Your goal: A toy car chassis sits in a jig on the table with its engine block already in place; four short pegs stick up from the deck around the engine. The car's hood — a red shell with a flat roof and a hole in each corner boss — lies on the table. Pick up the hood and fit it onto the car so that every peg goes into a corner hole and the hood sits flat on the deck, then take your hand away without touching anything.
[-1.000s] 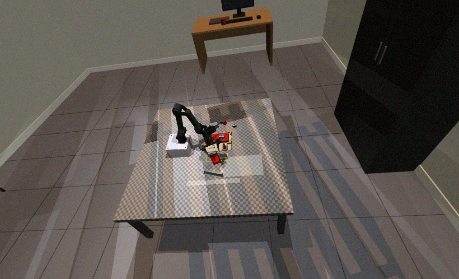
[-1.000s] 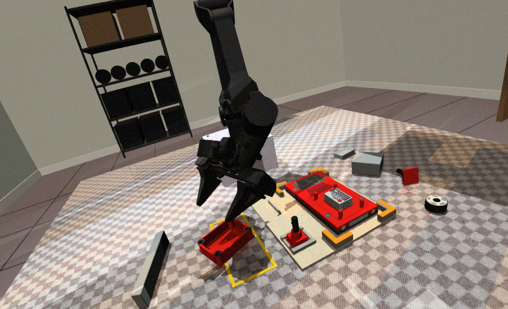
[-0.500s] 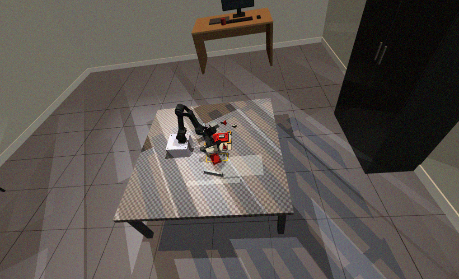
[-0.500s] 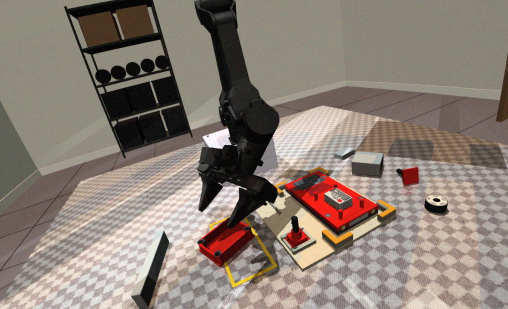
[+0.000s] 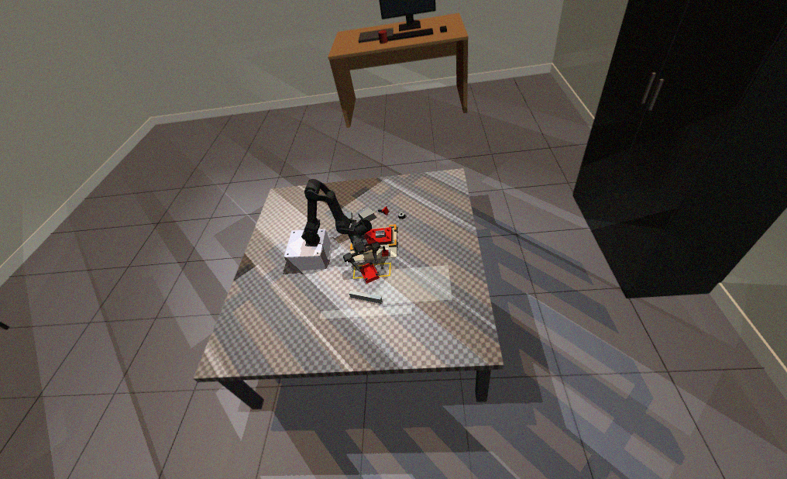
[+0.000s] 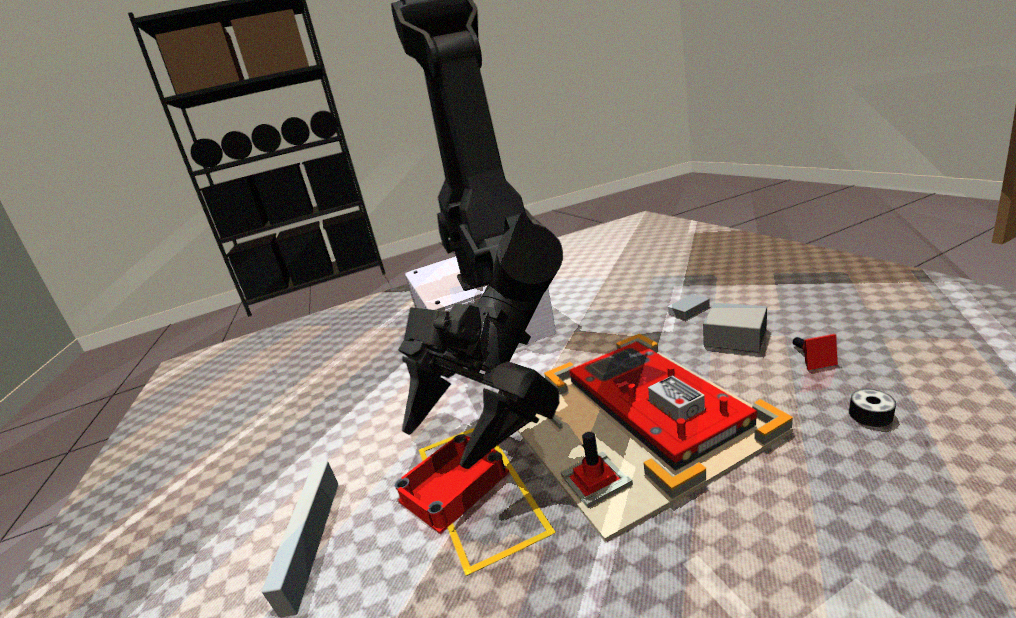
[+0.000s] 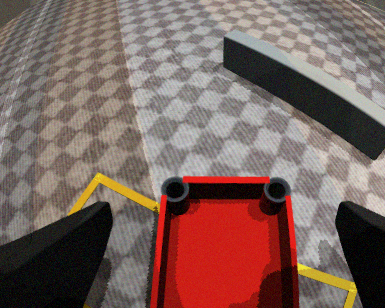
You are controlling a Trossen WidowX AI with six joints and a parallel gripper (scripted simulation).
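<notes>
The red hood is 50 mm below my gripper tip, 10 mm to the left of it and 10 mm behind it. Round my gripper tip: black ring: 430 mm to the left, 100 mm ahead, 50 mm below; jig: 230 mm to the left, 50 mm below, 20 mm behind; grey engine block: 260 mm to the left, 40 mm below, 10 mm ahead.
</notes>
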